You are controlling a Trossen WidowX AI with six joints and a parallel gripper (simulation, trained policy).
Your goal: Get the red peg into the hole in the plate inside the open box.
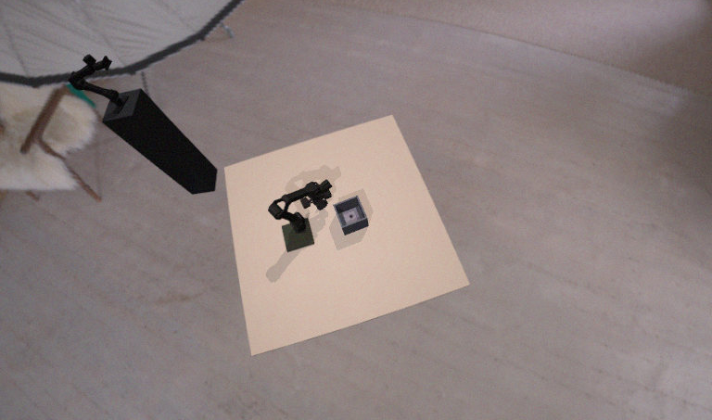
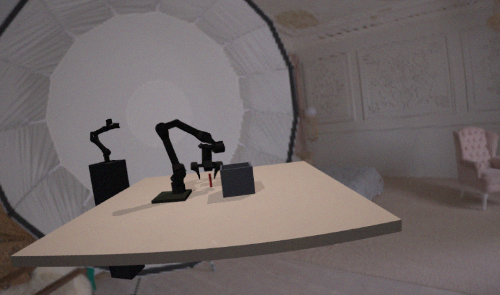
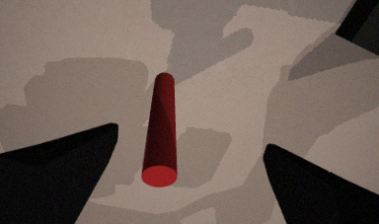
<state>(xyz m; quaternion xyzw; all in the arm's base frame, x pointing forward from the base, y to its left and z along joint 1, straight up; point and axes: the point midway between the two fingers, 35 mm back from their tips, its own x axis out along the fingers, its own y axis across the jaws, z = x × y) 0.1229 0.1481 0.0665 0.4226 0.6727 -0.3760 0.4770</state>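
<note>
The red peg is 20 mm ahead of my gripper tip and 10 mm below it.
</note>
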